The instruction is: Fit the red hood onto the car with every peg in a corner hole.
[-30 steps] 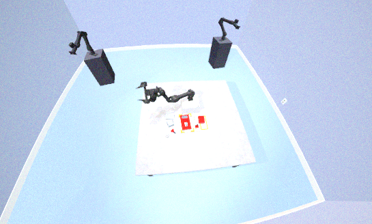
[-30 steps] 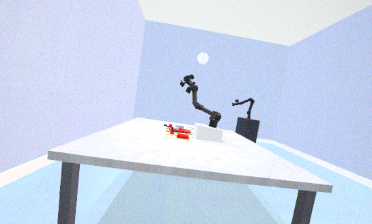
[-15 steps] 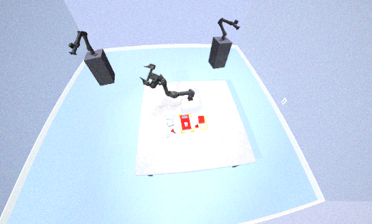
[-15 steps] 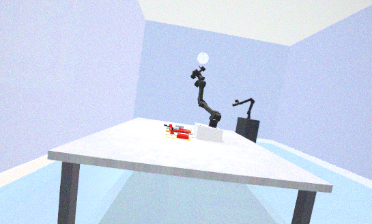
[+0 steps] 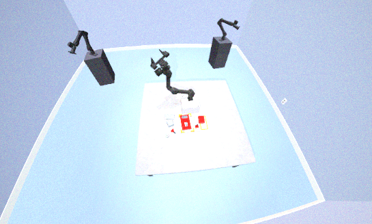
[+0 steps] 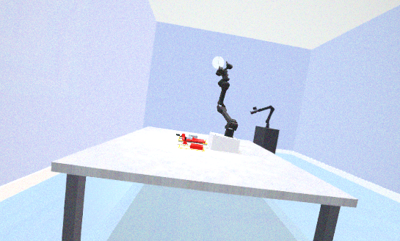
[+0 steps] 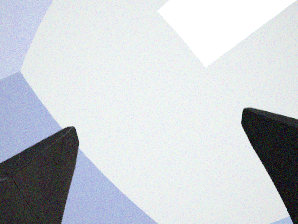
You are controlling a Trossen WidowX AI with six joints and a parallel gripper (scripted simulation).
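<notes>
The red hood lies 260 mm ahead of my gripper tip, 410 mm to the left of it and 790 mm below it.
</notes>
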